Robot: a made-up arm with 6 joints.
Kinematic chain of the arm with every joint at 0, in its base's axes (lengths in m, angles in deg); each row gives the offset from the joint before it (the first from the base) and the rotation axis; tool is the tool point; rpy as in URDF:
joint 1: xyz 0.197 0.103 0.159 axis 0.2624 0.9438 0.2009
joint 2: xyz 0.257 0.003 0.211 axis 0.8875 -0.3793 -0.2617
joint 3: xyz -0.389 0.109 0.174 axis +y
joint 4: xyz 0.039 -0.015 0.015 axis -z
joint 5: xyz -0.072 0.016 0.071 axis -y
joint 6: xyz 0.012 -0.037 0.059 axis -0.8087 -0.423 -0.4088
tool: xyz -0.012 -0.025 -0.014 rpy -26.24 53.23 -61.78
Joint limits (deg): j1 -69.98..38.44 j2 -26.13..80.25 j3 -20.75..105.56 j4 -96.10..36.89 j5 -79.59..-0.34 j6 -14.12..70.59
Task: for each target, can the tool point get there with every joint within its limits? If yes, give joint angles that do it. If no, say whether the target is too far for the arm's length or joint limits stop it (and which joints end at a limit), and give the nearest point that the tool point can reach.
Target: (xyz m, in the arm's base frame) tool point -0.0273 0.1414 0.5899
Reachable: yes | joints -11.87 15.53 -4.83 -18.09 -65.26 42.26
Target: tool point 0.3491 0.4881 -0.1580
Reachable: no: joint limits stop it (at a limit: joint 1, joint 2, joint 3, joint 5, joint 6) | nearest point 0.0325 0.3179 0.1812 | short by 0.494 m
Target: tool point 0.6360 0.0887 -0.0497
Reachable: no: joint limits stop it (at a limit: joint 1, joint 2, joint 4, joint 5, joint 6) | nearest point 0.3250 0.1237 0.3311 | short by 0.493 m
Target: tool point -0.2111 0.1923 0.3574
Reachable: yes | joints -43.59 36.41 17.00 9.86 -22.64 16.46
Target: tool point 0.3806 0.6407 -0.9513
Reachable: no: too far | nearest point -0.1191 0.2480 -0.0421 | short by 1.109 m
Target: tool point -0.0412 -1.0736 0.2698
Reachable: no: too far | nearest point 0.2014 -0.0563 0.4851 | short by 1.068 m
